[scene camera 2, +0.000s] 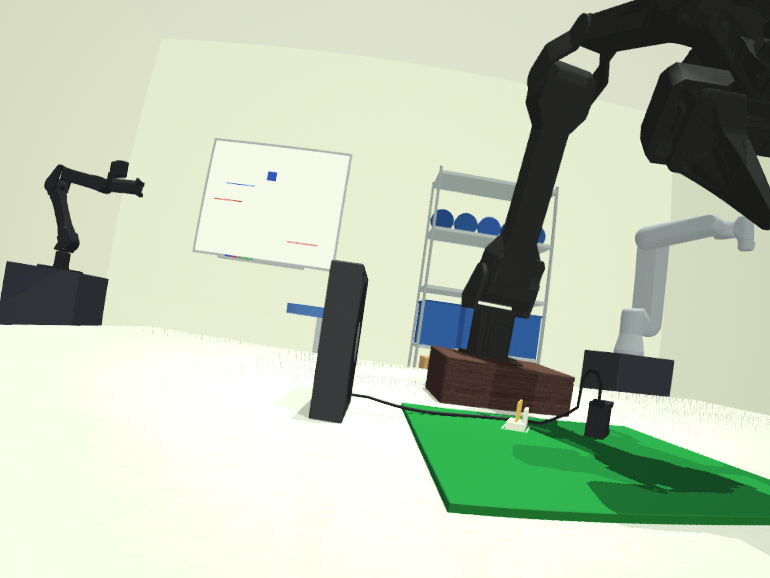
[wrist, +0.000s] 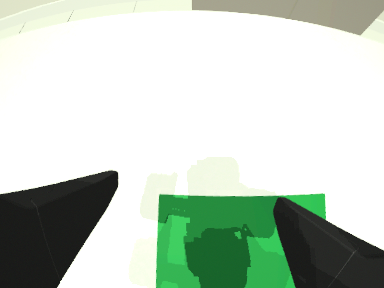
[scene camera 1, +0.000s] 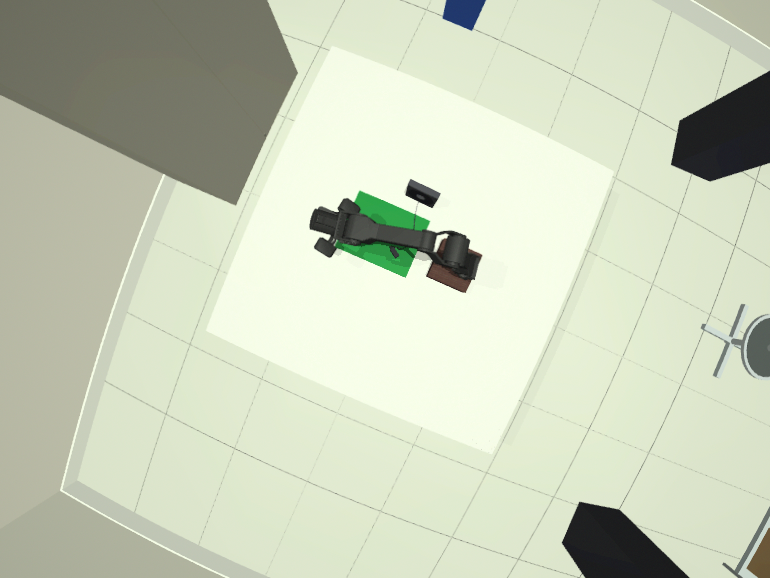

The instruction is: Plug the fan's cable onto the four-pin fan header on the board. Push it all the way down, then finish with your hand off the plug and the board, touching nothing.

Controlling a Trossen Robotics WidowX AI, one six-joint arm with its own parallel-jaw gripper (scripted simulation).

Labels:
same spot on green board: (scene camera 1: 378, 253) = (scene camera 2: 652, 450)

